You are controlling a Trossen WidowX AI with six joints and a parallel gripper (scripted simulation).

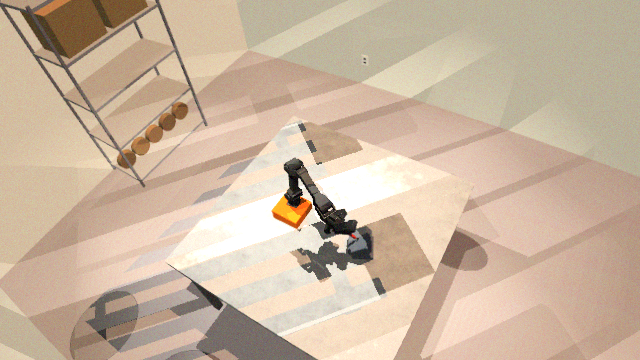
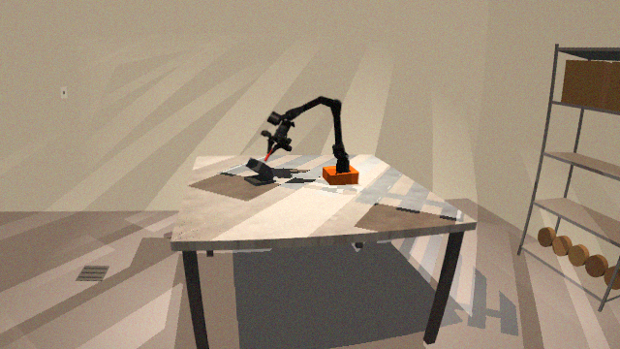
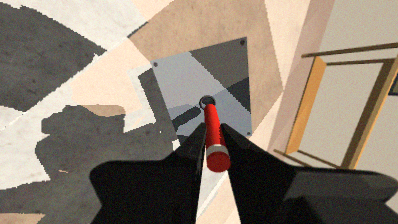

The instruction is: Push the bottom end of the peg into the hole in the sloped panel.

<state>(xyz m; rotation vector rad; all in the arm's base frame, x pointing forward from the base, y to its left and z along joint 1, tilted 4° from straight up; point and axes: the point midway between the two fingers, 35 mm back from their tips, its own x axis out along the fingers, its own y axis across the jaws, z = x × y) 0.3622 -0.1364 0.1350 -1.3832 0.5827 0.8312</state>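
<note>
Right now my gripper tip is 50 mm short of the grey sloped panel, 20 mm to the right of it and 70 mm above it. Also, from my gripper tip: red peg (10 mm behind, 10 mm above).
</note>
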